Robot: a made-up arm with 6 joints. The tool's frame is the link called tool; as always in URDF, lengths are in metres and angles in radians. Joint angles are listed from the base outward.
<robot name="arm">
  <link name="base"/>
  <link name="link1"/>
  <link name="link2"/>
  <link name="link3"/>
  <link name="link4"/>
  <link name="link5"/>
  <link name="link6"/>
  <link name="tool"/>
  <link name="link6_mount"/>
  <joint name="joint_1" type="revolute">
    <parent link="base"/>
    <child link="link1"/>
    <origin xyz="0 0 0.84" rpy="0 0 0"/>
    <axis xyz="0 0 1"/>
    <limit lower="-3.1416" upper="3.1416"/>
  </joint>
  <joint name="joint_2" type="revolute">
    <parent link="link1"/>
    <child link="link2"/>
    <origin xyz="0.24 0 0" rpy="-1.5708 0 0"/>
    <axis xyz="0 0 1"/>
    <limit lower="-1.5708" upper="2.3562"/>
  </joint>
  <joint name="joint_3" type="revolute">
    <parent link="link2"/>
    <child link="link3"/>
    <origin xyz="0 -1.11 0" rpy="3.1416 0 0"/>
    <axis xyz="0 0 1"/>
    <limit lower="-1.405" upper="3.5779"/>
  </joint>
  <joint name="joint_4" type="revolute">
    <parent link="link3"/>
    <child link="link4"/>
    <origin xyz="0 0.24 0" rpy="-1.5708 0 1.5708"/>
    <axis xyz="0 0 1"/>
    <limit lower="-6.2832" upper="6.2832"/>
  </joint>
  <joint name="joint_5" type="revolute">
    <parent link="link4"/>
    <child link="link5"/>
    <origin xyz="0 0 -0.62" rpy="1.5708 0 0"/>
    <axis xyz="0 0 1"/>
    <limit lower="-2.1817" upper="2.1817"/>
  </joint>
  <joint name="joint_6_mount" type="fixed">
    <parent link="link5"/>
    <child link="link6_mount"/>
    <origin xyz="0 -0.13 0" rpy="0 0 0"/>
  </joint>
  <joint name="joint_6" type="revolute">
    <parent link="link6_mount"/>
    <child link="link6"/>
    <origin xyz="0 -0.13 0" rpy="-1.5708 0 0"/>
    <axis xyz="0 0 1"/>
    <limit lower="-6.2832" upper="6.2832"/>
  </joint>
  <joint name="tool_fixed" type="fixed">
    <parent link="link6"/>
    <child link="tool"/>
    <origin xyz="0 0 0" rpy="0 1.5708 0"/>
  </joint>
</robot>
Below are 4 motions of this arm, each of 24 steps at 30 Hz.
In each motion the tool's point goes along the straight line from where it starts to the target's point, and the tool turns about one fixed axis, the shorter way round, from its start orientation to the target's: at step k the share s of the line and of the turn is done. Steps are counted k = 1, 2, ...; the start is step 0. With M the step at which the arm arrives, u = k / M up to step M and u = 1 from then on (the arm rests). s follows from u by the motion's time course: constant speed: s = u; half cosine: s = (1 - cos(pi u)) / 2; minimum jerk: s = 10 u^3 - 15 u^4 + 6 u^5.
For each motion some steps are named. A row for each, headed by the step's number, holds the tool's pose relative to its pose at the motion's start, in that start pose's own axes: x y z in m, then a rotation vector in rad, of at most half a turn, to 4 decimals.
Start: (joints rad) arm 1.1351 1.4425 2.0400 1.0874 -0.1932 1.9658
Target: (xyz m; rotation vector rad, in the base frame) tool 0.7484 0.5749 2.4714 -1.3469 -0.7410 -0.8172
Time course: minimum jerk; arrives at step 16
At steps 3, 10, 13, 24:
3: -0.0241 0.0176 -0.0630 0.0337 0.0446 0.0041
10: -0.3585 0.2612 -0.9365 0.5001 0.6622 0.0603
13: -0.4705 0.3428 -1.2291 0.6564 0.8690 0.0791
24: -0.4946 0.3604 -1.2921 0.6900 0.9136 0.0831

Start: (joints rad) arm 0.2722 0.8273 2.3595 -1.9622 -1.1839 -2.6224
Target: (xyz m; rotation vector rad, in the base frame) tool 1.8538 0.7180 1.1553 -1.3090 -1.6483 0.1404
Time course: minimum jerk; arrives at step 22
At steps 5, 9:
5: -0.0726 0.0479 0.1060 0.0757 0.0303 0.0483
9: -0.2985 0.1970 0.4360 0.3113 0.1248 0.1988

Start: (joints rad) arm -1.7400 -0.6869 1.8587 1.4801 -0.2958 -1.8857
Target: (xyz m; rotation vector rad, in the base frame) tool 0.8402 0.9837 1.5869 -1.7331 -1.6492 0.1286
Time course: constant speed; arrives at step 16
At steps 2, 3, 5, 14, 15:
2: -0.0748 0.0781 -0.0051 0.0323 -0.0032 0.0472
3: -0.1122 0.1172 -0.0077 0.0485 -0.0049 0.0707
5: -0.1870 0.1953 -0.0128 0.0809 -0.0081 0.1179
14: -0.5237 0.5469 -0.0359 0.2264 -0.0227 0.3301
15: -0.5611 0.5860 -0.0385 0.2426 -0.0243 0.3537

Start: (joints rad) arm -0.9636 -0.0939 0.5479 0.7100 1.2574 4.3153
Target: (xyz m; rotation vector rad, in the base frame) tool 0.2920 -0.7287 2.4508 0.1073 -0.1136 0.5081
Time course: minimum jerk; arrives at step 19
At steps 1, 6, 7, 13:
1: -0.0006 -0.0003 0.0001 0.0001 0.0010 -0.0004
6: -0.0857 -0.0450 0.0180 0.0184 0.1379 -0.0541
7: -0.1228 -0.0644 0.0257 0.0264 0.1975 -0.0775
13: -0.3785 -0.1987 0.0794 0.0814 0.6091 -0.2391

